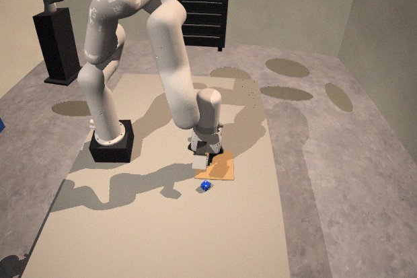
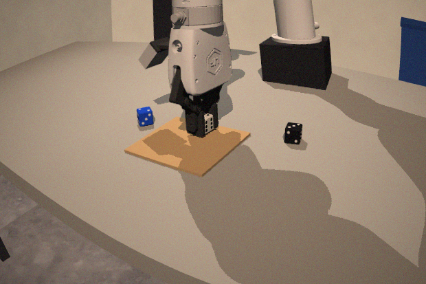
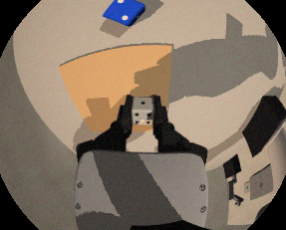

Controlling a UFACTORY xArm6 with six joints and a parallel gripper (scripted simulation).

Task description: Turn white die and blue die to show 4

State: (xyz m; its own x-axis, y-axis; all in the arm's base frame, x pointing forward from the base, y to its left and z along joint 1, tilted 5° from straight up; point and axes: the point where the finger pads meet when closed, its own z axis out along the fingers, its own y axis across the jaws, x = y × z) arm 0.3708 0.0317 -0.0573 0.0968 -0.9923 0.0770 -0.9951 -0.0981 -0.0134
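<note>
Now: the white die 1 cm below my hand. Also, from my hand: blue die 3 cm ahead, 11 cm to the right, 2 cm below; orange mat 4 cm ahead, 3 cm below; black die 7 cm behind, 13 cm to the left, 2 cm below.
</note>
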